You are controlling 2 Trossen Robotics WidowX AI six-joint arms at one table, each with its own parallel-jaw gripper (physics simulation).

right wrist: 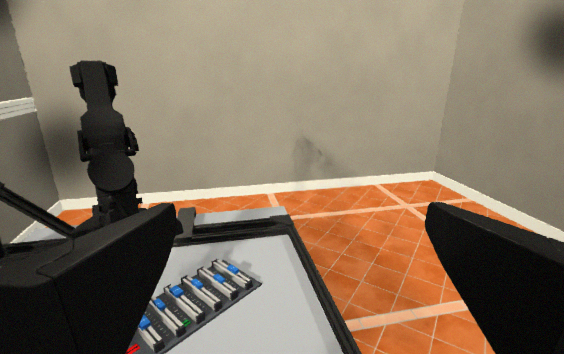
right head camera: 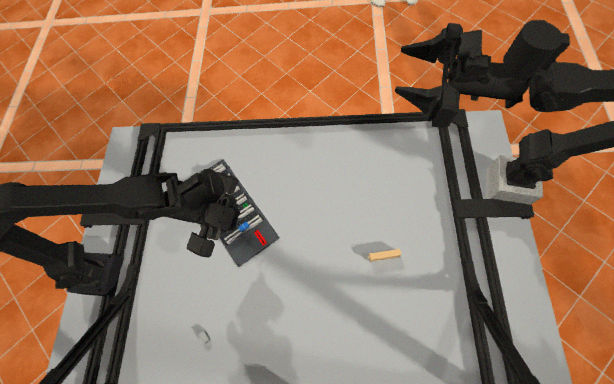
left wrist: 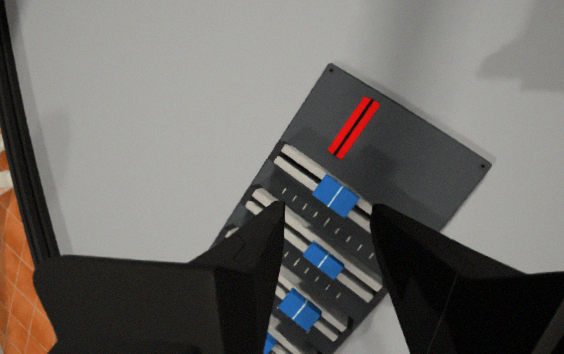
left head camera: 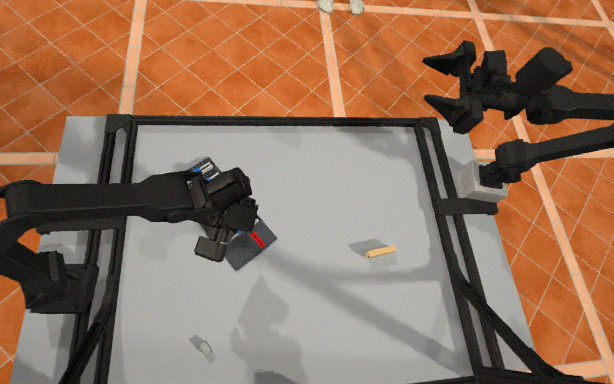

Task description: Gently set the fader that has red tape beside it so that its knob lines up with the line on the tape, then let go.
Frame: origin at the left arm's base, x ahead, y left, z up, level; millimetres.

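Seen in the pictures: left gripper, between the fingertips: [right head camera: 236, 220] [left wrist: 327, 213]; right gripper, between the fingertips: [right wrist: 301, 214] [right head camera: 398, 68] [left head camera: 423, 77]; left arm's base, origin of its link: [right head camera: 90, 272] [left head camera: 61, 287]; right arm's base, origin of its link: [right head camera: 520, 175] [left head camera: 490, 177].
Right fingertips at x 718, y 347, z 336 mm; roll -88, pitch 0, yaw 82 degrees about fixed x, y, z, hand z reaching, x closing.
Note:
Offsets run from my right fingertips to a thing's middle. "spot": to the spot under its first point. Level surfaces: height alone.
The fader panel @[390 mm down] [left head camera: 244, 257] [right head camera: 241, 254] [left wrist: 325, 102] lies slanted on the table. Red tape @[spot: 389 mm down, 307 mm back, 221 mm right] [left head camera: 257, 239] [right head camera: 260, 238] [left wrist: 354, 128] [right wrist: 133, 349] with a black line sits beside the end fader. That fader's blue knob @[374 mm down, 349 mm back, 199 mm right] [right head camera: 243, 226] [left wrist: 336, 195] [right wrist: 144, 322] sits to the lower right of the line's extension in the left wrist view. My left gripper [left head camera: 226, 233] [right head camera: 214, 231] [left wrist: 327, 213] is partly open and empty above the panel, its fingertips either side of this knob in its wrist view. My right gripper [left head camera: 425, 79] [right head camera: 400, 69] [right wrist: 301, 214] is wide open and empty, beyond the table's far right corner.
Neighbouring faders carry blue knobs [left wrist: 324, 260] [left wrist: 299, 309]. Green tape @[spot: 389 mm down, 361 mm back, 131 mm right] [right head camera: 245, 205] [right wrist: 186, 323] marks another fader. A tan wooden block @[383 mm down, 21 mm ahead, 252 mm right] [left head camera: 381, 251] [right head camera: 385, 255] lies right of the panel. A small pale object @[388 mm down, 412 mm back, 476 mm right] [left head camera: 206, 347] [right head camera: 204, 337] lies near the front. A black frame @[spot: 376 mm down, 266 mm back, 137 mm left] [left head camera: 275, 121] [right head camera: 300, 121] borders the work area.

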